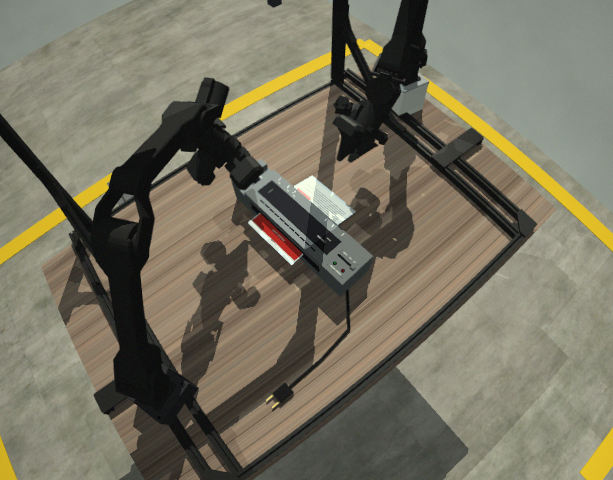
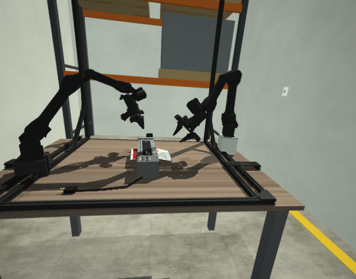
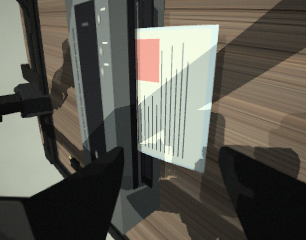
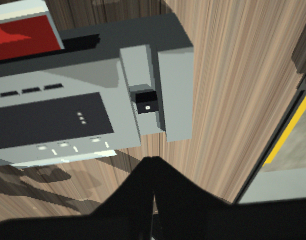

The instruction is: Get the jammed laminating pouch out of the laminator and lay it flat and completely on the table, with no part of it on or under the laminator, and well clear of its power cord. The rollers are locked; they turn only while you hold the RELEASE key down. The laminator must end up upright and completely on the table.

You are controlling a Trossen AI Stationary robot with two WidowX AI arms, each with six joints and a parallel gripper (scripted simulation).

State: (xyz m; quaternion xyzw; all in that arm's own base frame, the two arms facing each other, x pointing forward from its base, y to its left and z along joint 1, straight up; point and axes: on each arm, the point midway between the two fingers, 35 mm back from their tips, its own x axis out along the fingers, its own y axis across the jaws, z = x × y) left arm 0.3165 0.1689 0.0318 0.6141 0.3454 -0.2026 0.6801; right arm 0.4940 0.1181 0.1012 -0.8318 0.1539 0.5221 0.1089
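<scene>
The black release key is 10 cm below my right hand, 3 cm to the left of it and 1 cm ahead of it. Round my right hand: plug (35 cm to the right, 34 cm ahead, 17 cm below).
</scene>
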